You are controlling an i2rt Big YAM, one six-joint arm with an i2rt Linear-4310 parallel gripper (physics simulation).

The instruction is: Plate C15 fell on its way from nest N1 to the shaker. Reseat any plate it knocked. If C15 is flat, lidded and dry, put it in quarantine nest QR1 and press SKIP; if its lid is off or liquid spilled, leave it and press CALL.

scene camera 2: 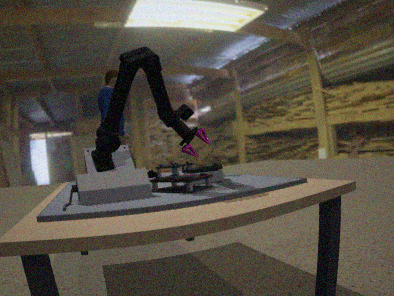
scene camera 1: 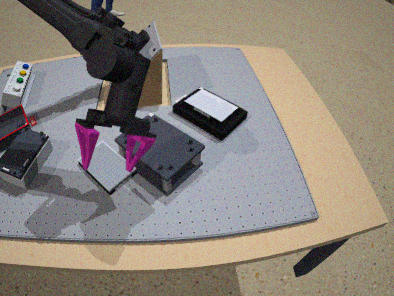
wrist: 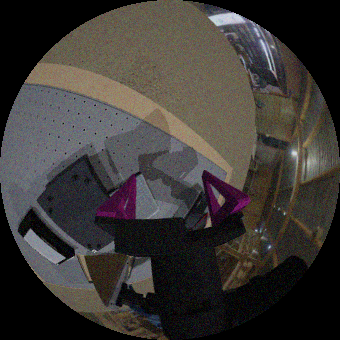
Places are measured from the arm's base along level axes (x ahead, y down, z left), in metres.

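Pixels of known places: gripper, fingertip midpoint: (scene camera 2: 203, 150) (scene camera 1: 107, 170) (wrist: 169, 174); arm's base at its link origin: (scene camera 2: 102, 161) (scene camera 1: 135, 48) (wrist: 119, 294).
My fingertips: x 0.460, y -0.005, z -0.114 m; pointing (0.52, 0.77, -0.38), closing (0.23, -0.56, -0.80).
Observation:
For each thing: its top centre in the pictures, then the offset to it from my fingertips. "spot": a spot on its surface instead. Level surfaces: height alone.
- button box at a spot on its surface: (scene camera 1: 18, 82) spot: dz -0.314, dx -0.498, dy +0.051 m
- black unit with a white top, top centre: (scene camera 1: 211, 104) dz +0.281, dx -0.220, dy +0.079 m
- grey block with a black top, surface spot: (scene camera 1: 24, 152) spot: dz -0.226, dx -0.155, dy +0.061 m
- red-edged dark frame at a spot on its surface: (scene camera 1: 26, 116) spot: dz -0.278, dx -0.378, dy +0.116 m
- wooden table at its surface level: dy +0.129 m
- pegboard at its surface level: dy +0.116 m
A light grey, rectangular plate (scene camera 1: 107, 172) (wrist: 145, 199) lies flat on the pegboard beside the dark two-level stand (scene camera 1: 167, 145) (wrist: 75, 200). Its label, lid state and any liquid cannot be made out. My gripper (scene camera 1: 108, 170) (scene camera 2: 202, 150) (wrist: 169, 174) is open and empty, with magenta fingers; it hangs above the pegboard, and in the scene camera 1 view its fingers overlap the plate. A button box (scene camera 1: 18, 82) with blue, yellow, green and white buttons is at the far left. A black unit with a white top (scene camera 1: 212, 104) (wrist: 47, 246) stands behind the stand.
A grey block with a black top (scene camera 1: 24, 152) stands at the left, beside a red-edged dark frame (scene camera 1: 26, 116). The arm's base (scene camera 2: 112, 187) and a tilted panel with a brown side (scene camera 1: 154, 82) (wrist: 105, 272) are at the back. The wooden table (scene camera 1: 325, 175) borders the pegboard (scene camera 1: 270, 200).

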